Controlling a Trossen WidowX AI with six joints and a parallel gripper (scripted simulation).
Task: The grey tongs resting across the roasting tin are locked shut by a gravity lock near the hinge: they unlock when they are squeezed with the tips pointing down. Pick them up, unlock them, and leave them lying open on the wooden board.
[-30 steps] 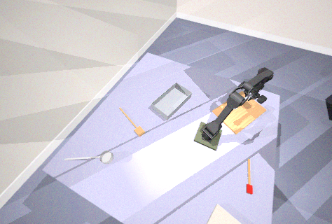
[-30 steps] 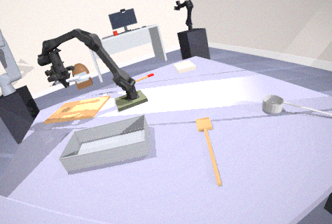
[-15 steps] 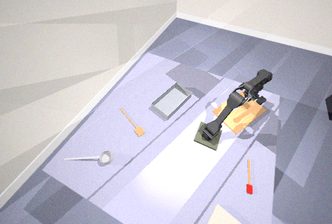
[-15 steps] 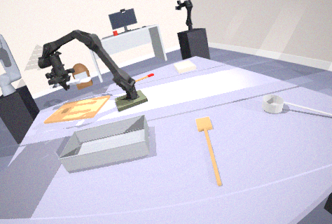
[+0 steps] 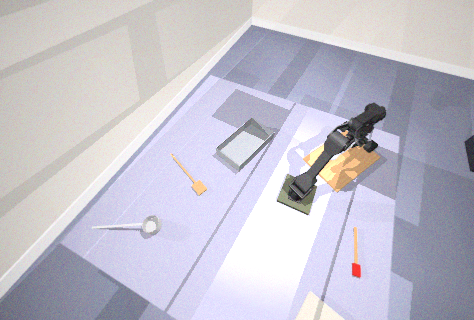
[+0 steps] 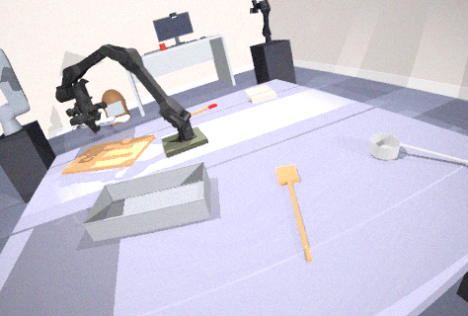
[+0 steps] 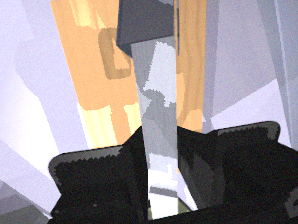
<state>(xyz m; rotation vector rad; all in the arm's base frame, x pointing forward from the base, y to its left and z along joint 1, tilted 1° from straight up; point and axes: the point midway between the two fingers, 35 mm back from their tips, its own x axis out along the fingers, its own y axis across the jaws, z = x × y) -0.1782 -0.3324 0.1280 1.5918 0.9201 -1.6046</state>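
My gripper tip is now 110 mm above the wooden board and 10 mm to the right of it. Also, from my gripper tip: white block 770 mm to the left, 100 mm below, 50 mm behind; then red-tipped spatula 490 mm to the left, 130 mm behind, 110 mm below; then grey roasting tin 520 mm ahead, 150 mm to the left, 90 mm below.
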